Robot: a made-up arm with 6 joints. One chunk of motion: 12 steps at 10 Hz.
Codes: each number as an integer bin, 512 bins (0 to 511) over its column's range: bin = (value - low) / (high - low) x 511, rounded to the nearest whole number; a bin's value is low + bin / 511 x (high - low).
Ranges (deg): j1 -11..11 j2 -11..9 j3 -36..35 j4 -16..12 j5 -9..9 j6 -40..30
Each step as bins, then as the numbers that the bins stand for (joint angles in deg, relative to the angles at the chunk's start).
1 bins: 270 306 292 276 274 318
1 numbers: 0.62 0.98 4.57 -0.88 0.65 3.56
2 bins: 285 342 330 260 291 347
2 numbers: 1.27 2.39 9.85 -1.75 1.25 7.53
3 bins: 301 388 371 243 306 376
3 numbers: 1.96 4.19 15.55 -2.68 1.78 11.51
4 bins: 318 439 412 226 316 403
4 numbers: 2.69 6.18 21.24 -3.62 2.13 15.21
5 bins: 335 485 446 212 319 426
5 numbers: 3.42 7.98 25.97 -4.38 2.24 18.36
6 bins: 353 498 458 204 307 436
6 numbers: 4.20 8.49 27.64 -4.82 1.81 19.73
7 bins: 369 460 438 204 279 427
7 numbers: 4.89 7.00 24.86 -4.82 0.83 18.49
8 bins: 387 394 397 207 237 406
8 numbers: 5.66 4.42 19.16 -4.66 -0.65 15.62
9 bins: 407 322 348 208 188 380
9 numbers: 6.52 1.60 12.35 -4.60 -2.38 12.05
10 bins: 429 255 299 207 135 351
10 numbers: 7.47 -1.02 5.54 -4.66 -4.24 8.08
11 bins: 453 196 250 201 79 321
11 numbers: 8.50 -3.33 -1.26 -4.99 -6.22 3.97
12 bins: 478 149 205 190 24 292
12 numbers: 9.58 -5.17 -7.52 -5.59 -8.15 0.00
